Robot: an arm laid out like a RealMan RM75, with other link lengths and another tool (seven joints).
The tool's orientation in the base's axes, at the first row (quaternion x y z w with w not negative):
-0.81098 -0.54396 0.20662 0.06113
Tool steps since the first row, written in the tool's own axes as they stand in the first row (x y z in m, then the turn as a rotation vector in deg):
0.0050 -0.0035 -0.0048 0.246 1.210 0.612
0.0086 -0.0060 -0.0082 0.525 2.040 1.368
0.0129 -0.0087 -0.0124 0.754 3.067 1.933
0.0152 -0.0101 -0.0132 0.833 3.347 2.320
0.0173 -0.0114 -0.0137 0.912 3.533 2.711
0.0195 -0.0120 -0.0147 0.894 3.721 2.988
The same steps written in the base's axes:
0.0005 0.0065 0.0041 0.871 -0.339 -1.013
0.0009 0.0112 0.0071 1.368 -0.513 -2.043
0.0017 0.0168 0.0106 2.096 -0.788 -2.950
0.0016 0.0195 0.0112 2.206 -0.877 -3.413
0.0013 0.0220 0.0115 2.233 -0.929 -3.849
0.0019 0.0244 0.0120 2.277 -1.055 -4.156

